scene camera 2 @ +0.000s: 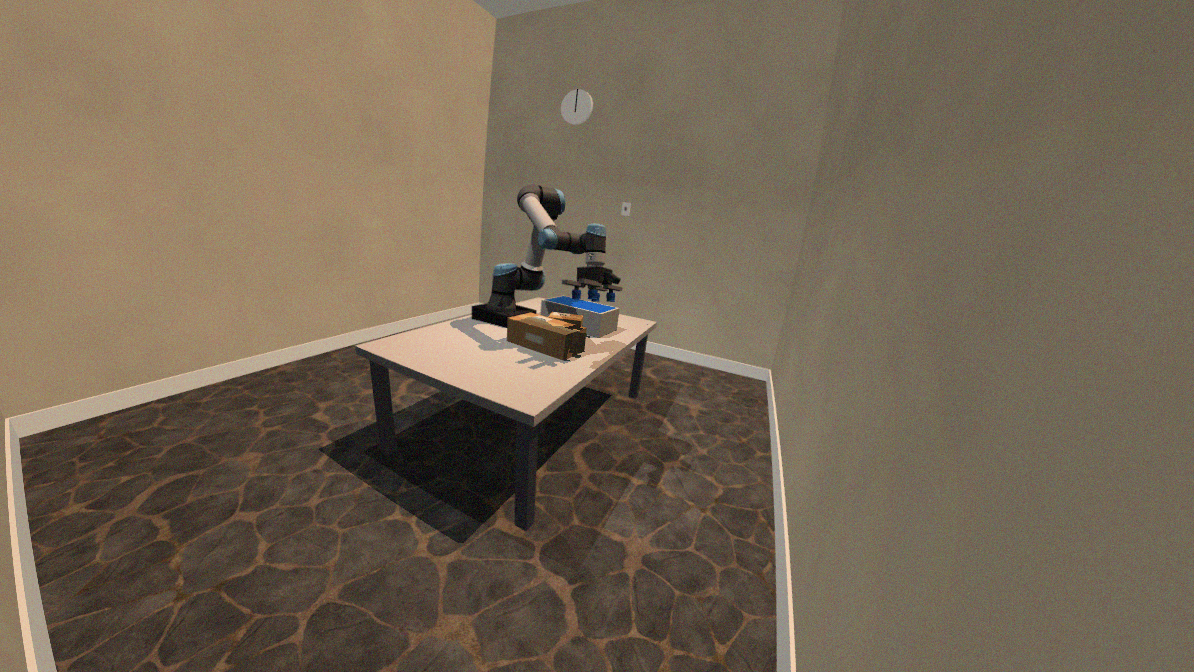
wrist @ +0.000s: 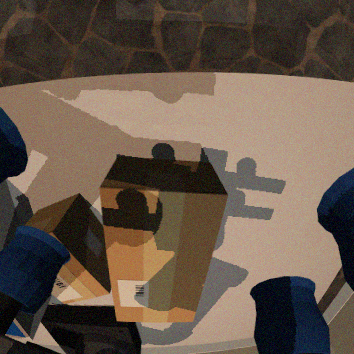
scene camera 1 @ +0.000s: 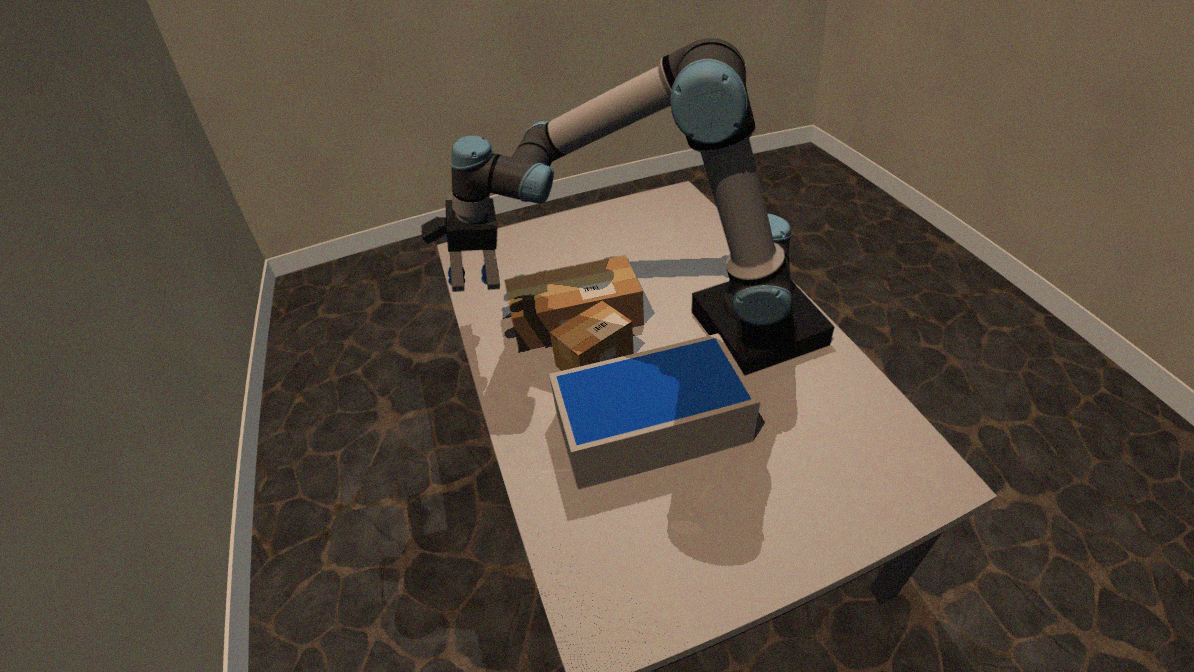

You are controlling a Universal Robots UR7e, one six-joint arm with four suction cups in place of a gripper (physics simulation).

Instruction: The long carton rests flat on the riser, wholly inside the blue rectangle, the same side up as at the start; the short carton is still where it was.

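Places are measured from the arm's base along level axes (x down, y ahead, z right), in centimetres.
Where they show: hand, tool point: point(scene camera 2: 593, 300) point(wrist: 160, 234) point(scene camera 1: 470, 257); arm's base, link origin: point(scene camera 2: 501, 308) point(wrist: 102, 345).
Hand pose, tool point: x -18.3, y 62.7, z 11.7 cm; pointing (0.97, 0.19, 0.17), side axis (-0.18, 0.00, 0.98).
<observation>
Things, the pixels of their top centre, and the offset from my tool point. Level surfaces: height alone.
- long carton, top centre: point(wrist: 158, 275) point(scene camera 1: 571, 284) point(scene camera 2: 546, 322) dy -21.3, dx +13.8, dz +1.4 cm
- short carton, top centre: point(wrist: 58, 273) point(scene camera 1: 590, 326) point(scene camera 2: 566, 316) dy -22.9, dx +13.8, dz -14.5 cm
- riser, top centre: point(scene camera 1: 651, 387) point(scene camera 2: 580, 303) dy -30.5, dx +12.3, dz -36.7 cm
- blue rectangle, top centre: point(scene camera 1: 651, 387) point(scene camera 2: 580, 303) dy -30.5, dx +12.3, dz -36.7 cm
- table, surface height: dx +24.3 cm
The long carton point(scene camera 1: 622, 282) point(scene camera 2: 543, 336) point(wrist: 130, 250) lies flat on the table, label up, behind the riser in scene camera 1. The short carton point(scene camera 1: 584, 335) point(wrist: 89, 240) sits at an angle between it and the riser; whether the cartons touch cannot be told. The riser point(scene camera 1: 668, 444) point(scene camera 2: 597, 323) bears the blue rectangle point(scene camera 1: 618, 400) point(scene camera 2: 586, 307) point(wrist: 15, 330); no carton is on it. My gripper point(scene camera 1: 473, 277) point(scene camera 2: 594, 297) is open, with nothing on its cups. It hangs above the table's left edge in scene camera 1, past the long carton's end.
The arm's black base point(scene camera 1: 802, 321) point(scene camera 2: 492, 314) stands on the table point(scene camera 1: 860, 500) point(scene camera 2: 434, 350), to the right of the cartons and riser in scene camera 1. Arm shadows fall across the cartons, riser and table.
</observation>
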